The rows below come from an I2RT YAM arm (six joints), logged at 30 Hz.
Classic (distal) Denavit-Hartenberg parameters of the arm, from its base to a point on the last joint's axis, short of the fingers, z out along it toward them. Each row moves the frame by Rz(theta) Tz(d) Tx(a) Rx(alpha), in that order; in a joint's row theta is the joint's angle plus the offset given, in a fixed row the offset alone. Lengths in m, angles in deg.
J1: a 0.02; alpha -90; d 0.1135; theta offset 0
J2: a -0.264; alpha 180; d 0; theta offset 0
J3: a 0.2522; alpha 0; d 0; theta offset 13.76
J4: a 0.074; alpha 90; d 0; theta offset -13.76
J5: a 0; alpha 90; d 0; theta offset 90
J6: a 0; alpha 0; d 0.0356; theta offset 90
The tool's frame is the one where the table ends.
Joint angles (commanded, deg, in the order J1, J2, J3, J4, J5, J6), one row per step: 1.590, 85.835, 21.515, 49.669, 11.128, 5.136; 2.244, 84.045, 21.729, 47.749, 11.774, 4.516; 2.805, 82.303, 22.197, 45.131, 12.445, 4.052; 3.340, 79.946, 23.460, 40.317, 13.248, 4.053; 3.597, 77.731, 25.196, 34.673, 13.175, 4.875; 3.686, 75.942, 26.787, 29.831, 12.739, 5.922; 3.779, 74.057, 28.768, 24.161, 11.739, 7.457
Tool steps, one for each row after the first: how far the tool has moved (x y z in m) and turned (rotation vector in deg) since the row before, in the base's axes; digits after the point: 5 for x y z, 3 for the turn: -0.00155, 0.00259, 0.00517, -0.752, 0.014, 0.182; -0.00111, 0.00213, 0.00490, -0.631, 0.478, 0.028; -0.00030, 0.00196, 0.00753, -0.278, 1.181, -0.239; 0.00037, 0.00125, 0.00812, 0.694, 1.550, 0.093; 0.00009, 0.00068, 0.00734, 1.026, 1.295, 0.177; -0.00012, 0.00103, 0.00869, 1.653, 1.589, 0.513
